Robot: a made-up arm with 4 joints.
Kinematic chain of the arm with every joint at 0, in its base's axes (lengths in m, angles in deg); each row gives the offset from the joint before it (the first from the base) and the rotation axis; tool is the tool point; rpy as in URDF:
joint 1: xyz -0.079 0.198 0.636 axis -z
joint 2: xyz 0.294 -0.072 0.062 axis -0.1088 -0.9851 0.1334
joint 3: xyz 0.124 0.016 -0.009 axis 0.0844 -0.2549 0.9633
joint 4: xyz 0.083 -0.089 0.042 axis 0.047 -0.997 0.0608
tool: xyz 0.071 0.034 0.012 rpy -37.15 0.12 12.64
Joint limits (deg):
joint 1: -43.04..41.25
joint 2: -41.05..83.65
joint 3: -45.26..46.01
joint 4: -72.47..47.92
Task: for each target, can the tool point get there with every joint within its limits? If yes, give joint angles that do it. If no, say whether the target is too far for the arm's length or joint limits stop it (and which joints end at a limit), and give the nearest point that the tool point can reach.
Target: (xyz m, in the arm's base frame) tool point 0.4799 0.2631 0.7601
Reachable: yes | joints -22.83 10.90 -21.93 -15.82
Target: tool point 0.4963 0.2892 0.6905
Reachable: yes | joints -21.37 -15.30 -1.76 18.12
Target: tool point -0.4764 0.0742 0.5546
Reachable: no: joint limits stop it (at a limit: joint 1, joint 2, joint 3, joint 4) | nearest point 0.0804 -0.1883 0.5570 | short by 0.616 m
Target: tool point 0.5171 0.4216 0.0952
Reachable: no: too far | nearest point 0.3944 0.3756 0.5146 | short by 0.439 m
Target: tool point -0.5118 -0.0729 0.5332
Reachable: no: joint limits stop it (at a limit: joint 1, joint 2, joint 3, joint 4) | nearest point 0.0804 -0.1883 0.5570 | short by 0.604 m
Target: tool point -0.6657 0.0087 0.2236
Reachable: no: too far | nearest point 0.0804 -0.1883 0.5570 | short by 0.841 m
